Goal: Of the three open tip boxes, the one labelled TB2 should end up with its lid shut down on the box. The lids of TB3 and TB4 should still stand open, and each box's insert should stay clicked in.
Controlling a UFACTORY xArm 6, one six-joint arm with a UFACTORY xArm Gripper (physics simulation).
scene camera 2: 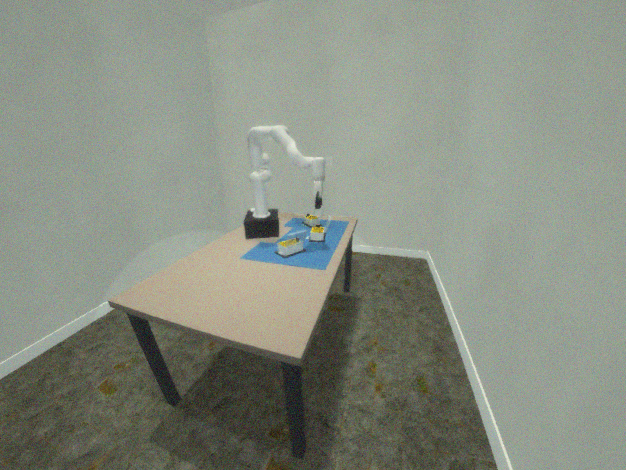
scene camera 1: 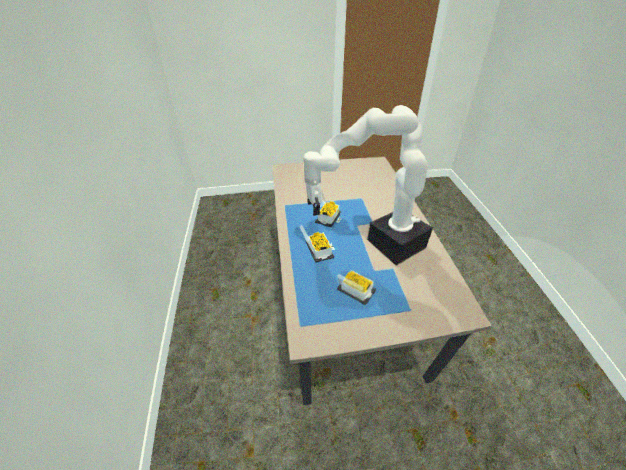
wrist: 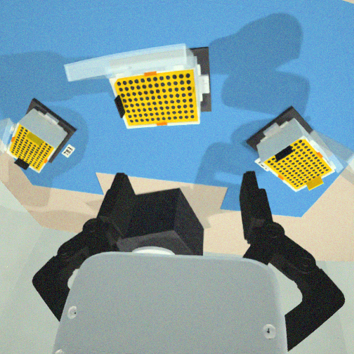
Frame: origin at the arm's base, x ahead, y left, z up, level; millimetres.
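Where they show: gripper, fingertip midpoint: (scene camera 2: 318, 206) (scene camera 1: 313, 209); arm's base, origin of the base link: (scene camera 2: 261, 215) (scene camera 1: 400, 224).
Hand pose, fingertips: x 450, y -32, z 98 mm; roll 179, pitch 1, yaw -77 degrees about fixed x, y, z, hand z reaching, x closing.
Things, the pixels of their top centre, and the offset from my fingertips. "spot": a spot on its surface instead. Level surfaces: height alone.
- Box TB2, middle of its top: (scene camera 1: 319, 239) (scene camera 2: 317, 227) dx -28, dy +53, dz -157 mm
- Box TB3, surface spot: (scene camera 1: 356, 286) spot: dx -148, dy +412, dz -89 mm
- Box TB4, surface spot: (scene camera 2: 289, 246) spot: dx -71, dy -285, dz -163 mm
- blue mat, its level: dz -231 mm
- wooden table, its level: dz -234 mm
Box TB2 (scene camera 1: 320, 246) (scene camera 2: 317, 233) (wrist: 157, 100) is the middle one, with its yellow insert seated. Its clear lid (scene camera 1: 304, 234) (wrist: 135, 57) stands open on the side away from the arm's base. Its label is hidden. Box TB3 (scene camera 1: 356, 286) (wrist: 37, 140) is at the wrist view's left; its lid (wrist: 5, 134) stands open. Box TB4 (scene camera 1: 329, 213) (scene camera 2: 289, 246) (wrist: 298, 162) is at the right; its lid (wrist: 334, 150) stands open and its label is partly hidden. Both inserts look seated. My gripper (scene camera 1: 316, 208) (scene camera 2: 318, 205) (wrist: 184, 183) is open and empty, above box height.
The boxes stand on a blue mat (scene camera 1: 323, 308) (scene camera 2: 310, 262) (wrist: 165, 155) on the wooden table (scene camera 1: 434, 288) (scene camera 2: 227, 298). The arm's black base block (scene camera 1: 399, 237) (scene camera 2: 261, 225) (wrist: 165, 215) stands beside the mat. TB2 is nearest the long table edge opposite the base.
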